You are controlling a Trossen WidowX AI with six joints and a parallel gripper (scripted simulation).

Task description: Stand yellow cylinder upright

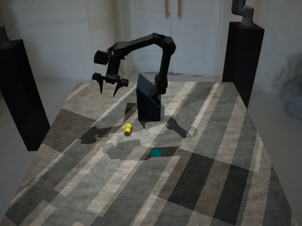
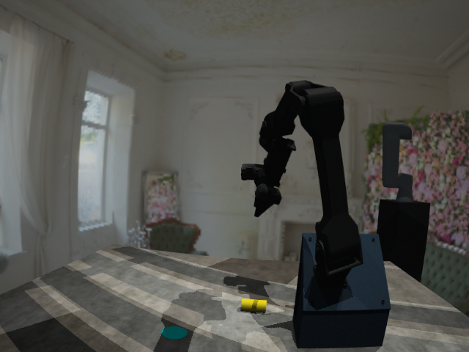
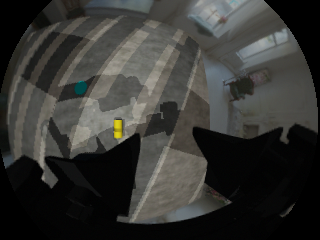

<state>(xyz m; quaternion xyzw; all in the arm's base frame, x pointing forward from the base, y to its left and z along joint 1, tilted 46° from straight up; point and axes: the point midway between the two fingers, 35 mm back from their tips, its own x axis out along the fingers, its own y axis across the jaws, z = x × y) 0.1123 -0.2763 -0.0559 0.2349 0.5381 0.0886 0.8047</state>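
Right now the yellow tall cylinder is 90 mm to the left of my gripper tip and 250 mm below it. From my gripper tip the other things lie so: cyan circle 190 mm ahead, 230 mm to the left, 260 mm below.
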